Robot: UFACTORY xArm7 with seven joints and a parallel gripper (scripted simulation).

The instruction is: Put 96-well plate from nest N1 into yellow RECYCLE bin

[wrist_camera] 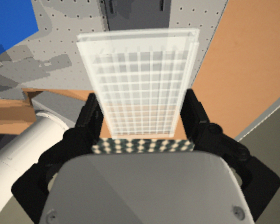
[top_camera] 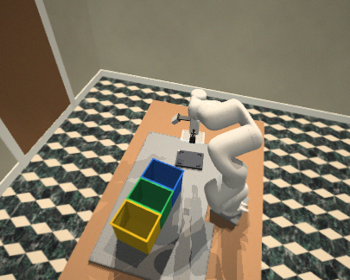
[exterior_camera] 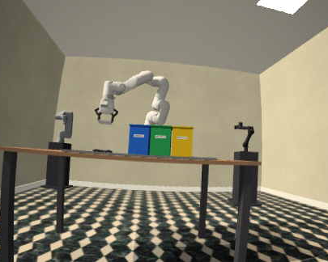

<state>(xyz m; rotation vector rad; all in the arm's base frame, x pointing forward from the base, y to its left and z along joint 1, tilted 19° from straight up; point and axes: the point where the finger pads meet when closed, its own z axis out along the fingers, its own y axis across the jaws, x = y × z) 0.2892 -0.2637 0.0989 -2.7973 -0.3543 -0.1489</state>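
The yellow bin lies 60 mm ahead of my hand, 530 mm to the left of it and 130 mm below it. Also, from my hand: blue bin (50 mm ahead, 270 mm to the left, 130 mm below); then dark plate nest (210 mm below); then white 96-well plate (10 mm below).
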